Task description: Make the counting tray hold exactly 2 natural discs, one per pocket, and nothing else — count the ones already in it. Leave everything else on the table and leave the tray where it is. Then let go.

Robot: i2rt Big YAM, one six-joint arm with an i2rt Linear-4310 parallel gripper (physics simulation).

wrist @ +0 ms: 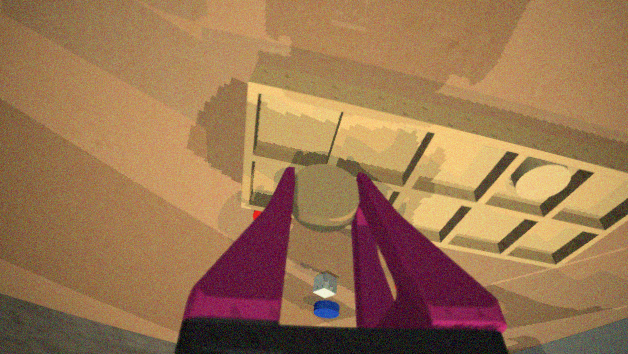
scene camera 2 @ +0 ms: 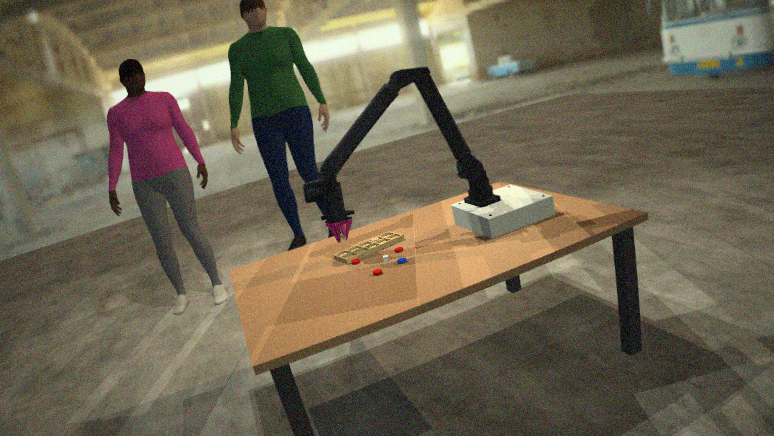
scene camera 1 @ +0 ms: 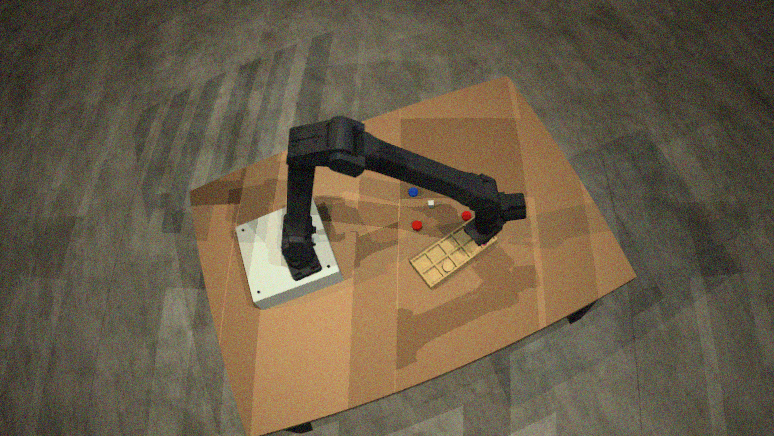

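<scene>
Counting tray: visible in scene camera 1 (457, 247), in scene camera 2 and in the wrist view. On the tray, (scene camera 2: 359, 251) and (wrist: 377, 170) are the same spot.
</scene>
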